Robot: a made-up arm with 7 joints.
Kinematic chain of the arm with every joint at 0, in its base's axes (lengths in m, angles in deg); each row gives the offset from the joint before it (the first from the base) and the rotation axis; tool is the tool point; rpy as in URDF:
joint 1: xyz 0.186 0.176 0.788 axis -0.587 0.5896 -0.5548
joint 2: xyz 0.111 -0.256 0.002 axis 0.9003 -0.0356 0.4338
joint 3: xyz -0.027 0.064 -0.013 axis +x
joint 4: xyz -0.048 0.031 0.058 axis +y
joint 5: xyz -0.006 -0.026 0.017 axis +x
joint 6: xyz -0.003 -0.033 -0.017 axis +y
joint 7: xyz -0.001 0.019 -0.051 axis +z
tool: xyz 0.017 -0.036 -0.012 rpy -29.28 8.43 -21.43
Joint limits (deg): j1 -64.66..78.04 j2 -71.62..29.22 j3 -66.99..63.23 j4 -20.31..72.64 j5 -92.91..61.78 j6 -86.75..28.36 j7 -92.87..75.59
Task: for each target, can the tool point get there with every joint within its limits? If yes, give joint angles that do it. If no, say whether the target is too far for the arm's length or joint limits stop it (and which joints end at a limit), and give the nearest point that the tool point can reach.
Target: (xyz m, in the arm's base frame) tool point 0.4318 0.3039 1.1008
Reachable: no: joint limits stop it (at a limit: joint 1, joint 2, joint 5, joint 6) | nearest point 0.2677 0.1516 1.0135 | short by 0.240 m
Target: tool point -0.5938 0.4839 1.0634
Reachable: no: too far | nearest point 0.0525 0.0517 1.0216 | short by 0.779 m
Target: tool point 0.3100 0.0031 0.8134
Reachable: yes | joints -33.58 -39.81 -20.56 22.21 -66.65 1.01 36.13
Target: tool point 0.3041 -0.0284 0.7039
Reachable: yes | joints -27.67 -57.55 27.86 45.80 -7.26 -32.11 -2.65
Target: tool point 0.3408 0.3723 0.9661
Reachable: no: joint limits stop it (at a limit: joint 1, joint 3, joint 5, joint 6) | nearest point 0.3559 0.2279 0.8255 | short by 0.202 m
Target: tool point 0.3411 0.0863 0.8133
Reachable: yes | joints -28.14 -41.65 -49.30 10.00 -61.09 -68.66 -26.11
